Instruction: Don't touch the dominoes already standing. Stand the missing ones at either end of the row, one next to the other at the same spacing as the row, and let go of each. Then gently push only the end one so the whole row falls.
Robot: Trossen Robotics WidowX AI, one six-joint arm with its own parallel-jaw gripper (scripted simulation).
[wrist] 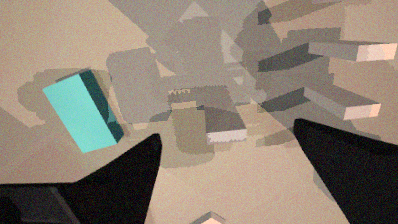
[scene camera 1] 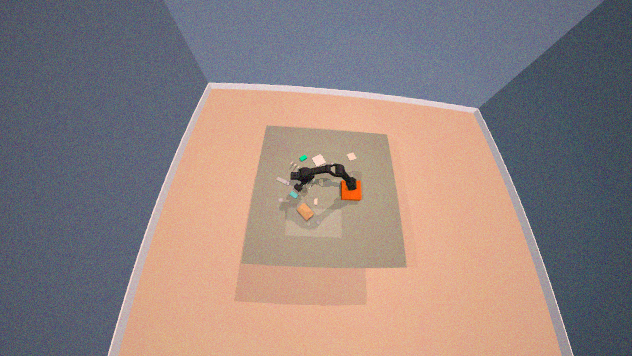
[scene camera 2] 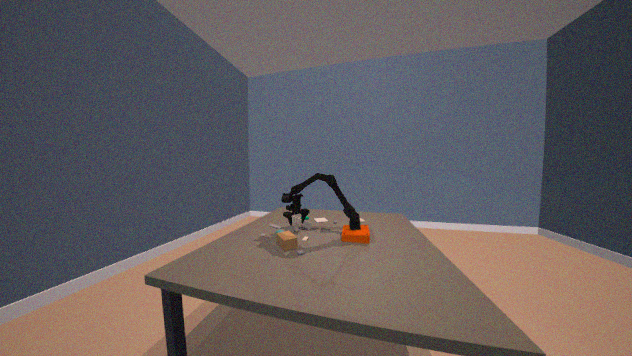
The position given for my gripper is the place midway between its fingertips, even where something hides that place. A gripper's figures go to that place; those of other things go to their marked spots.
Scene:
My gripper (wrist: 227, 132) is 0.12 m from the lens. A teal block (wrist: 78, 101): 0.17 m from the lens. A pale domino (wrist: 223, 122): 0.12 m from the lens. A pale domino (wrist: 345, 104): 0.14 m from the lens. A pale domino (wrist: 358, 51): 0.13 m from the lens.

